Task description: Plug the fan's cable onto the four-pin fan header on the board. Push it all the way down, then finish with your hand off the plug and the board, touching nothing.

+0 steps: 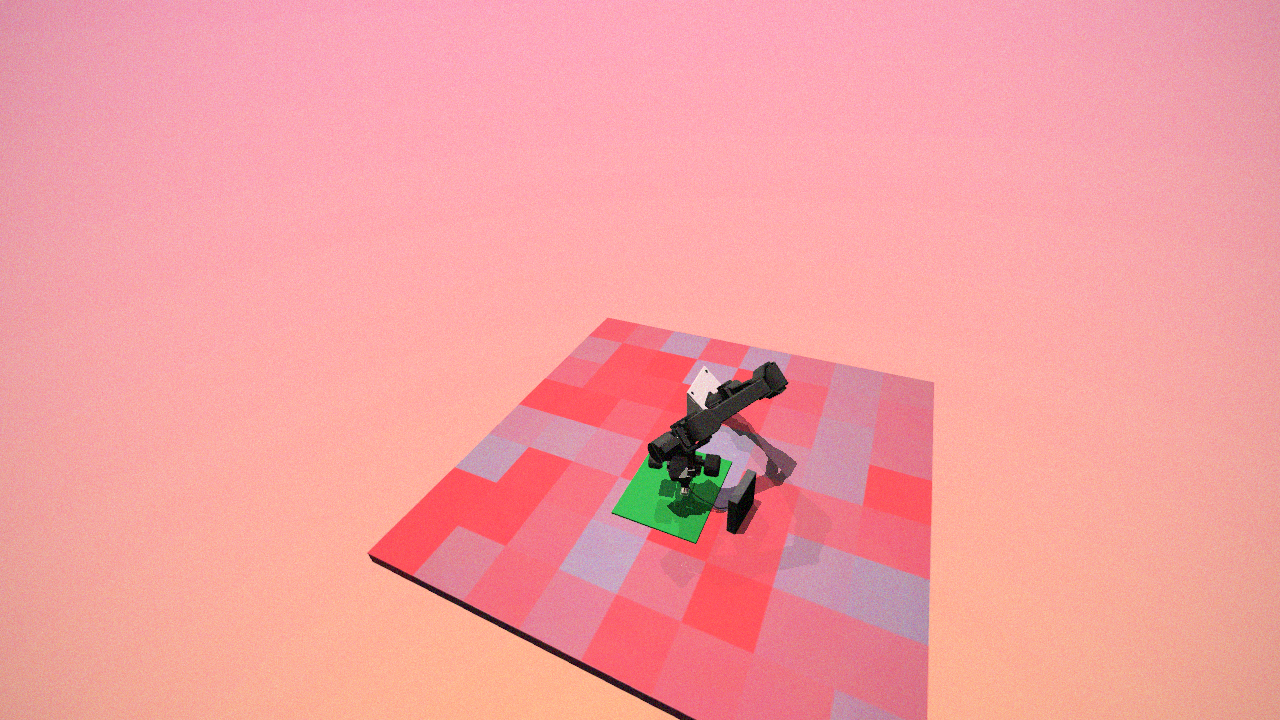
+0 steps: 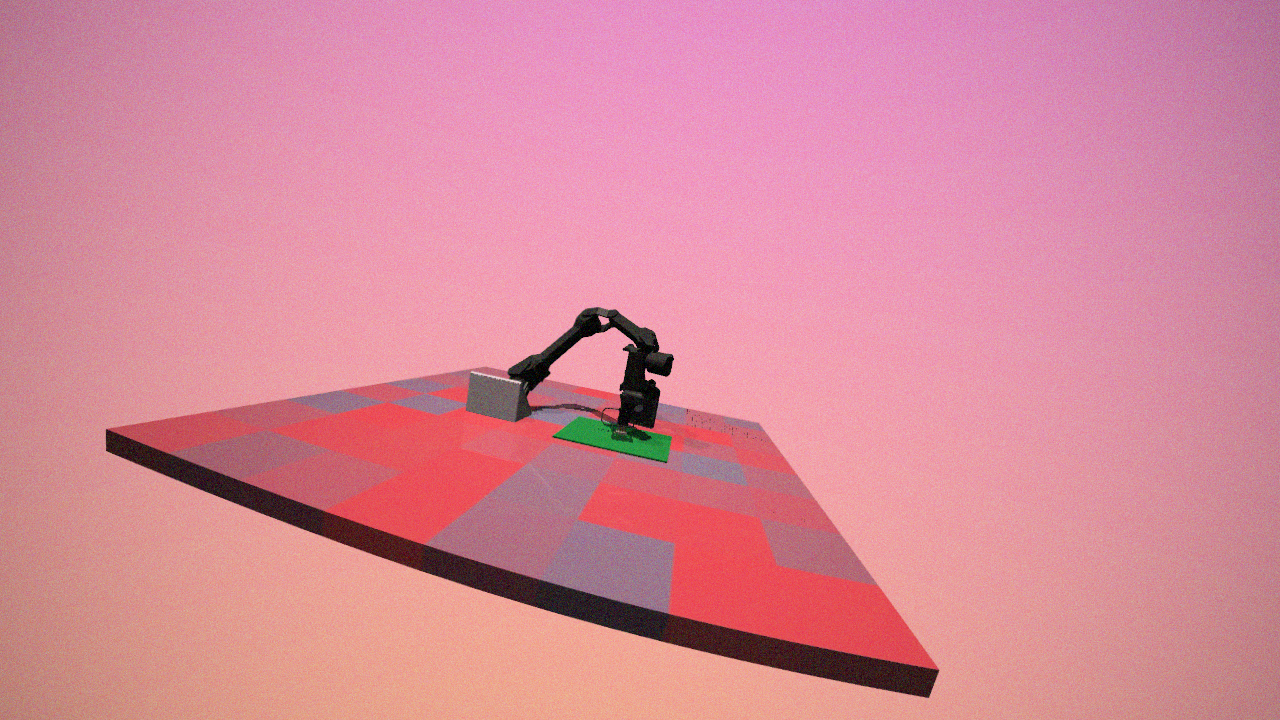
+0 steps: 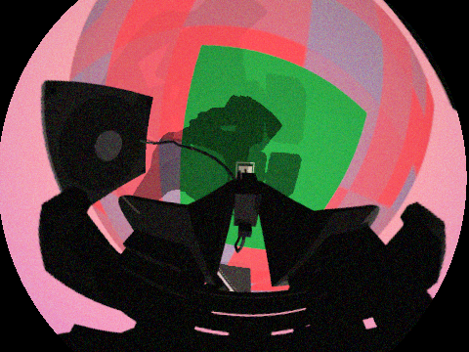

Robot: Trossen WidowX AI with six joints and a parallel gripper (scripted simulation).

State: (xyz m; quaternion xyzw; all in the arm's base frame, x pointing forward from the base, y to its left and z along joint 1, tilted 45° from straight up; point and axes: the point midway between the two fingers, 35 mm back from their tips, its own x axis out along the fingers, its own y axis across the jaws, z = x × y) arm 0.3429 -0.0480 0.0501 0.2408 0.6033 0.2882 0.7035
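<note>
Right now the dark fan cable plug is 10 mm behind my gripper tip and 10 mm above it. From my gripper tip the other things lie so: pale four-pin fan header: 10 mm behind, 40 mm below; then green board: 20 mm behind, 30 mm to the right, 60 mm below; then black fan: 30 mm ahead, 150 mm to the left, 20 mm above.
</note>
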